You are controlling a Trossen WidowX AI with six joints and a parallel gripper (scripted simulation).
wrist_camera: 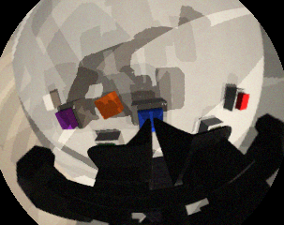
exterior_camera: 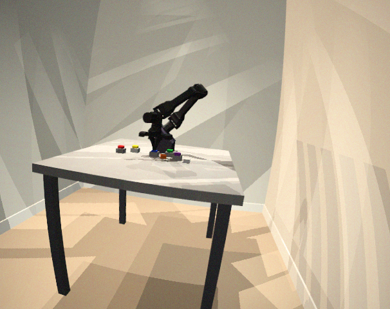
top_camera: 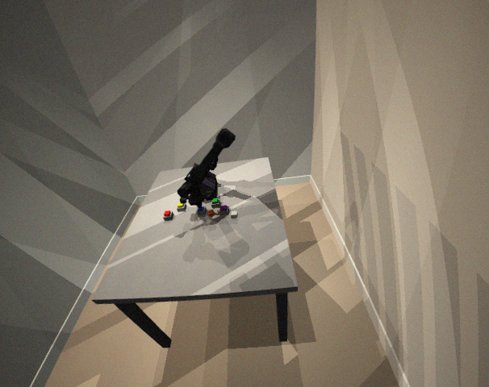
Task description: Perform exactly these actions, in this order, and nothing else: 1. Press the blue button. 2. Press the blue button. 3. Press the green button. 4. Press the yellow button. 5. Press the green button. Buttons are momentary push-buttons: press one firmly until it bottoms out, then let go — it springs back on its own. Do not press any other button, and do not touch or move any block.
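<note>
Now: gripper tip 1 cm above the blue button. Round my gripper tip: purple button 14 cm to the left, 2 cm ahead; orange block 6 cm to the left, 2 cm below, 2 cm ahead; green button 8 cm to the left, 6 cm behind.
</note>
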